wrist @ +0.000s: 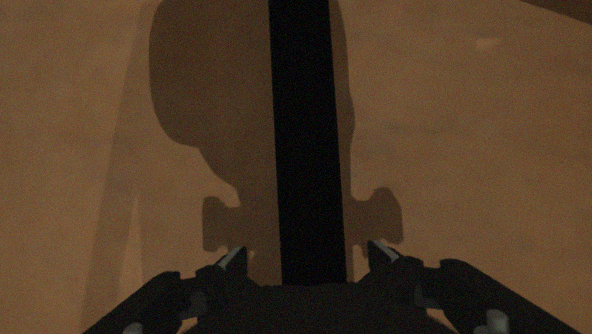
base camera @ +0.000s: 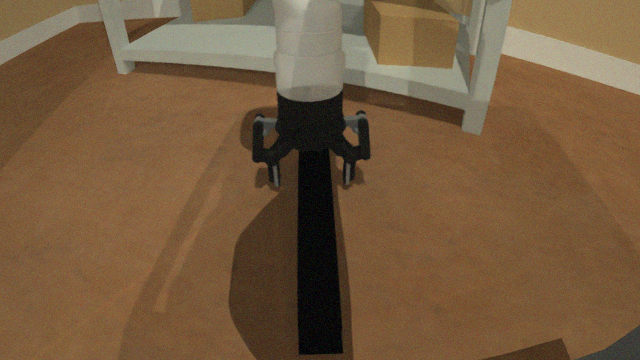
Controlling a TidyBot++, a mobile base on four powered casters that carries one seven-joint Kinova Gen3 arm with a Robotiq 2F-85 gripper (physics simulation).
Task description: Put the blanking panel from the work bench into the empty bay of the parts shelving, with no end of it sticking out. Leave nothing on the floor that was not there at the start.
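Frame: origin at the arm's base, x up, y ahead, z left, level; millimetres.
Seen in the pictures: gripper, fingertip midpoint: (wrist: 307, 257) (base camera: 311, 181).
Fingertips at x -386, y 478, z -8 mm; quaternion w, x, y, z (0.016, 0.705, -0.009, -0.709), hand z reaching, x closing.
Observation:
A point is followed by its place in that frame.
The blanking panel (base camera: 320, 260) {x -394, y 353, z -11 mm} (wrist: 305, 125) {x -394, y 574, z -16 mm}, a long black bar, lies on the floor in front of the shelving and points roughly towards it. Its near end shows in the base camera view; its far end is hidden behind my gripper. My gripper (base camera: 312, 182) {x -386, y 478, z -8 mm} (wrist: 307, 257) {x -386, y 478, z -8 mm} is open and empty, pointing down above the panel, with one finger on each side of the bar. The pale grey parts shelving (base camera: 484, 90) {x -305, y 593, z -306 mm} stands at the back of the base camera view, with its lower part showing. Which bay is empty I cannot tell.
A cardboard box (base camera: 415, 42) {x -270, y 709, z -209 mm} stands on the right of the bottom shelf, and another box (base camera: 217, 9) {x -290, y 1089, z 221 mm} stands further left. The arm hides the shelf's middle. White skirting (base camera: 565, 57) {x -351, y 925, z -786 mm} runs along the wall. Shadows of the arm and gripper lie around the panel.

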